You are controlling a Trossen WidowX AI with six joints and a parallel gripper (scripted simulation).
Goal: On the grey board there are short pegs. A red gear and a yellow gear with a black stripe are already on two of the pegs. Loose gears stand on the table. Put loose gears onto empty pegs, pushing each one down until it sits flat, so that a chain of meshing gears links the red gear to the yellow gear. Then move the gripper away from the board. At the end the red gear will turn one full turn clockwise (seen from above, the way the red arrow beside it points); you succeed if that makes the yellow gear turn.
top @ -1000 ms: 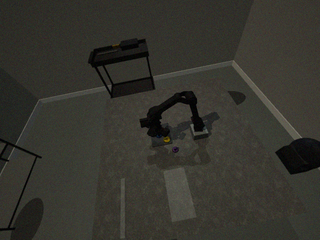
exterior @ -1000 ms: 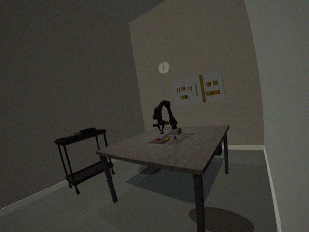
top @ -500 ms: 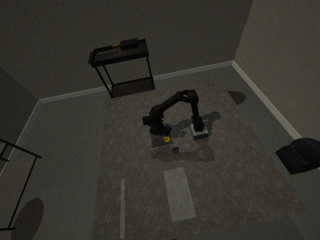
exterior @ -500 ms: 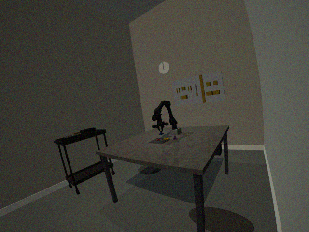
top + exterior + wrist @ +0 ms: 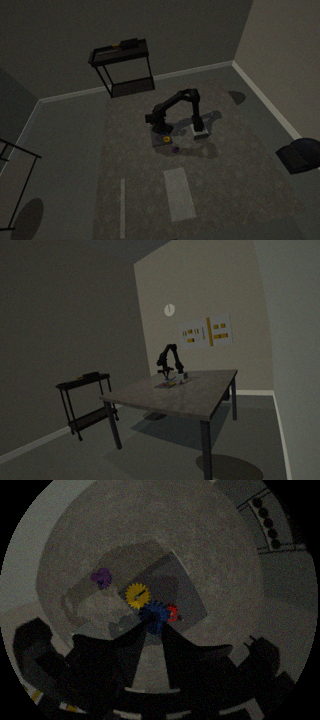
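My gripper tip is now 8 cm above the red gear, 3 cm to the left of it and 3 cm short of it. From my gripper tip the other things lie so: purple gear 13 cm to the left, 10 cm behind, 8 cm below; then blue gear 1 cm below; then yellow gear 8 cm below, 4 cm to the left, 3 cm behind.
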